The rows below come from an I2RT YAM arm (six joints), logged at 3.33 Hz.
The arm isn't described. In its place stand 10 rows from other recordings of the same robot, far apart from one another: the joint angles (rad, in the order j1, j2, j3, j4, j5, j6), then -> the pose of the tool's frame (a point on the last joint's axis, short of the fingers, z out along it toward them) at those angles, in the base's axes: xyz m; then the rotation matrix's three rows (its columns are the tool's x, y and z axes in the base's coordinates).
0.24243, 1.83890, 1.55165, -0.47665, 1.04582, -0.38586 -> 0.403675, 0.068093, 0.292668; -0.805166, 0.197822, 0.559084; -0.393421, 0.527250, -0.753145; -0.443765, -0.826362, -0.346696
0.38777, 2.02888, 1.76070, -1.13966, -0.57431, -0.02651 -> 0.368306, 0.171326, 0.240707; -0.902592, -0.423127, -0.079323; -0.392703, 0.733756, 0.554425; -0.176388, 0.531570, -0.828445
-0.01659, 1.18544, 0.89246, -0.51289, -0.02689, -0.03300 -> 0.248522, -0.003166, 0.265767; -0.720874, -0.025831, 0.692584; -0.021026, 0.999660, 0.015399; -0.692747, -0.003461, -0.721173
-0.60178, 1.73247, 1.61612, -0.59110, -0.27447, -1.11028 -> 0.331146, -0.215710, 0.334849; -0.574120, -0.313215, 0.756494; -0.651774, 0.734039, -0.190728; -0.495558, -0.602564, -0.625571
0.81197, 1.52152, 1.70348, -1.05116, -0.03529, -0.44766 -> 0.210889, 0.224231, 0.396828; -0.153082, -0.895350, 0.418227; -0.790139, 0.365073, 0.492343; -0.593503, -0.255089, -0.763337
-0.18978, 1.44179, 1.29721, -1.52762, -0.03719, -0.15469 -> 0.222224, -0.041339, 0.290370; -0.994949, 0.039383, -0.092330; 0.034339, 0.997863, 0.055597; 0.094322, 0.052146, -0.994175
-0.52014, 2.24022, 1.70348, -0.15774, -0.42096, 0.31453 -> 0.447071, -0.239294, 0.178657; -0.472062, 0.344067, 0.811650; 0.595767, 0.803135, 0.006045; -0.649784, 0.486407, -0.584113
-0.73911, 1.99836, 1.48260, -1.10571, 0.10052, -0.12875 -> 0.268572, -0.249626, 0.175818; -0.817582, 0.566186, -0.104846; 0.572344, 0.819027, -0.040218; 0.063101, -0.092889, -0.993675
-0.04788, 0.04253, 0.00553, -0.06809, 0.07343, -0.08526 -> 0.111935, -0.007978, 0.164135; -0.114666, 0.111248, 0.987155; -0.079530, 0.989492, -0.120749; -0.990215, -0.092355, -0.104614
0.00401, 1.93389, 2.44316, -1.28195, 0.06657, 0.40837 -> 0.376849, -0.000857, 0.455670; -0.623324, 0.317248, 0.714717; 0.393738, 0.917016, -0.063655; -0.675602, 0.241733, -0.696511
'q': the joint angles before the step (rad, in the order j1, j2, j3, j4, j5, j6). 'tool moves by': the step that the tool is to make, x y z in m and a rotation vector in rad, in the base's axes. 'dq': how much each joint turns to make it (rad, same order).
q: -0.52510, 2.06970, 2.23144, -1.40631, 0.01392, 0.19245
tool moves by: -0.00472, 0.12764, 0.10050, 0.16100, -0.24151, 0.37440
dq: 0.27809, -0.00255, 0.45345, -0.29234, -0.25787, 0.00458
